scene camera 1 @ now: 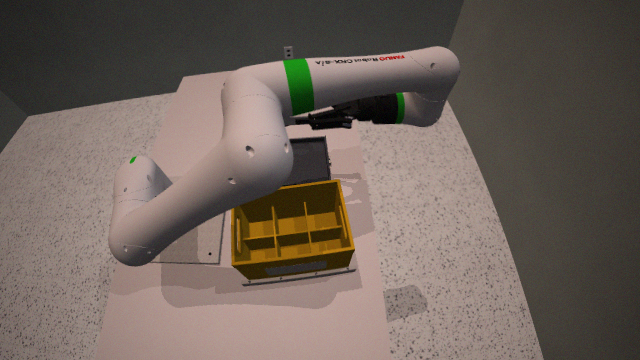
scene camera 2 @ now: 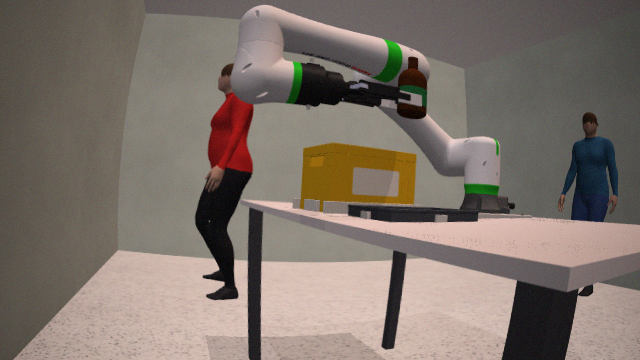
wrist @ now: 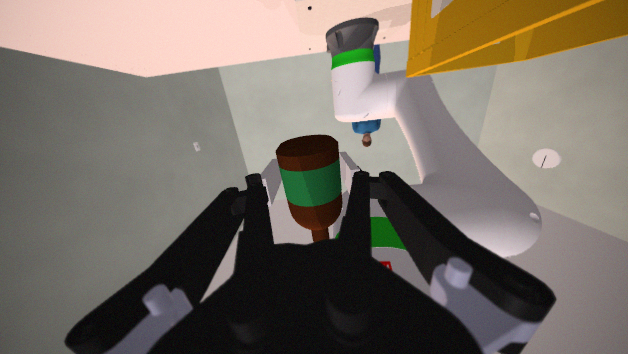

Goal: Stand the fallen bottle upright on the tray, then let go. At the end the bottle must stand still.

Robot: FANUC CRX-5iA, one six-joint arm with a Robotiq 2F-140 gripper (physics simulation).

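Pixels of known places: gripper, fingertip midpoint: [scene camera 2: 412, 103] [wrist: 309, 165]; arm's base at its link origin: [scene camera 2: 479, 212] [wrist: 351, 30].
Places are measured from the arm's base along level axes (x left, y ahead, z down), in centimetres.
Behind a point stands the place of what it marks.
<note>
The brown bottle [scene camera 2: 413, 80] @[z -31.3, x 21.1, y 39.6 cm] [wrist: 312, 185] @[z -27.3, x 18.0, y 42.0 cm] with a green label is held upright in the air, neck up, high above the table. My gripper [scene camera 2: 411, 97] @[z -26.3, x 17.9, y 38.4 cm] [wrist: 309, 165] @[z -26.3, x 17.9, y 38.4 cm] is shut on the bottle around its label, with the fingers lying nearly level. In scene camera 1 the arm hides the bottle, and part of the black gripper shows below the upper arm. The dark tray [scene camera 1: 312, 159] @[z 0.4, x 22.3, y 45.2 cm] [scene camera 2: 415, 215] @[z -0.4, x 30.6, y 43.7 cm] lies flat on the table, well below the bottle; the arm covers its left part in scene camera 1.
A yellow crate [scene camera 1: 295, 259] @[z -15.6, x -17.3, y 43.2 cm] [scene camera 2: 327, 177] @[z -7.9, x 1.1, y 53.3 cm] [wrist: 520, 45] @[z -14.4, x -17.6, y 29.5 cm] with compartments stands beside the tray on the table [scene camera 1: 250, 325] @[z 1.0, x -31.6, y 30.4 cm] [scene camera 2: 550, 250] @[z 1.0, x 74.6, y 51.6 cm]. The robot's base [scene camera 2: 482, 202] @[z -3.4, x 5.2, y 3.5 cm] [wrist: 352, 37] @[z -3.6, x 1.6, y 6.1 cm] stands on the table too. A person in red [scene camera 2: 232, 130] and one in blue [scene camera 2: 592, 160] stand beyond the table.
</note>
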